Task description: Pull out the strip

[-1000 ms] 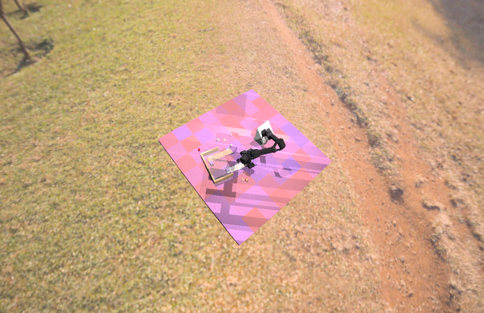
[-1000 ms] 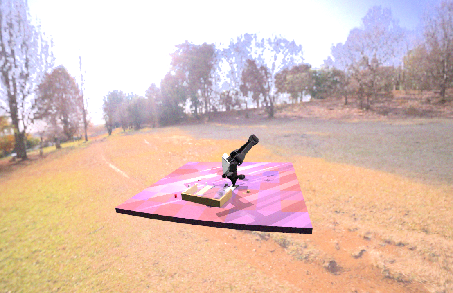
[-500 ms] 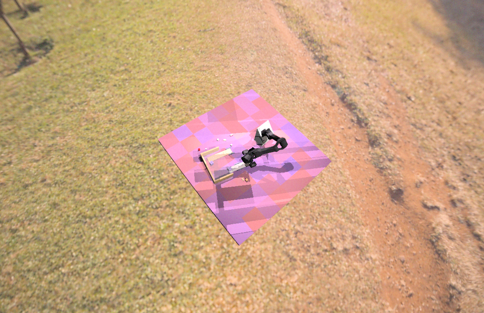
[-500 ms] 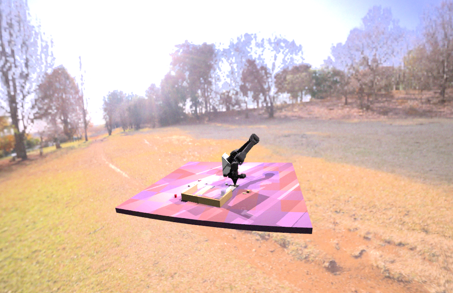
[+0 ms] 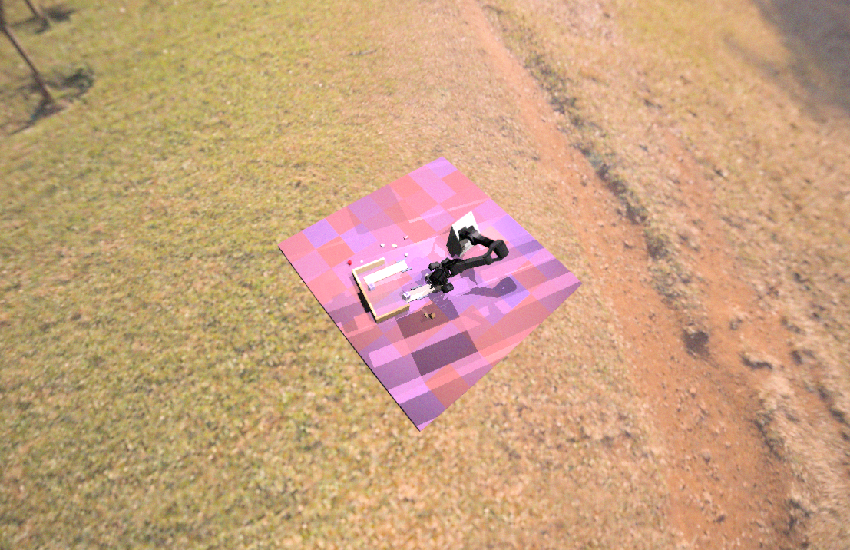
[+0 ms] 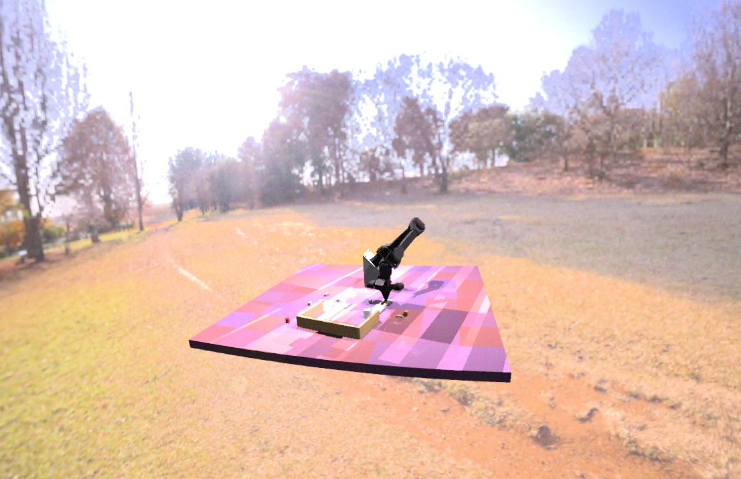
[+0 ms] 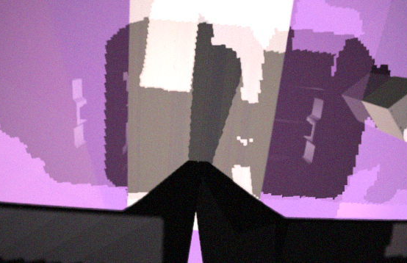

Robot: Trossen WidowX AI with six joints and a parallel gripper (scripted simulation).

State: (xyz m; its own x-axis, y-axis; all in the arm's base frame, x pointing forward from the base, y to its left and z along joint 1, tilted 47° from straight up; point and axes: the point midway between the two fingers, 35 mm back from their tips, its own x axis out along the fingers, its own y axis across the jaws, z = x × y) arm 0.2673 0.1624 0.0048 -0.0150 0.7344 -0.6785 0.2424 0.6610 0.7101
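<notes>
My gripper tip is 9 cm short of the pale strip and 2 cm to the left of it.
</notes>
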